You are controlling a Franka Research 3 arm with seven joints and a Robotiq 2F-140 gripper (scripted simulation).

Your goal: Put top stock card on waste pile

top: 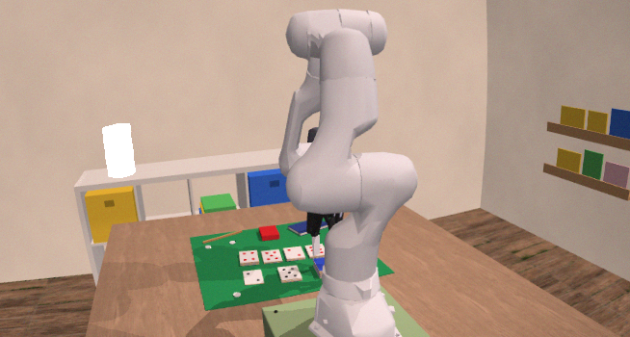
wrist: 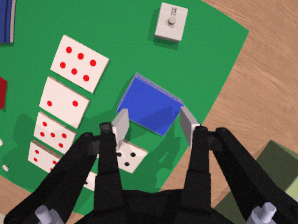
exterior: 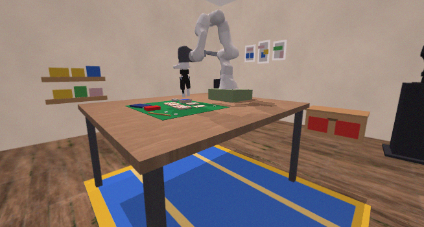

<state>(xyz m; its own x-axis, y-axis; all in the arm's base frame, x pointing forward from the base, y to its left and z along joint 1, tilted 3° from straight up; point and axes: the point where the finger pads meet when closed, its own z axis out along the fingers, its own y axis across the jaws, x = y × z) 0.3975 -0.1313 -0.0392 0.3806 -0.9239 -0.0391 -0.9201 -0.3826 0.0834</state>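
The grey block is 20 mm ahead of my hand, 140 mm to the right of it and 60 mm below it. The rest, counted from my hand: red block (360 mm ahead, 70 mm to the left, 70 mm below); black-pip card (60 mm ahead, 230 mm to the left, 80 mm below); green mat (170 mm ahead, 90 mm to the left, 90 mm below).
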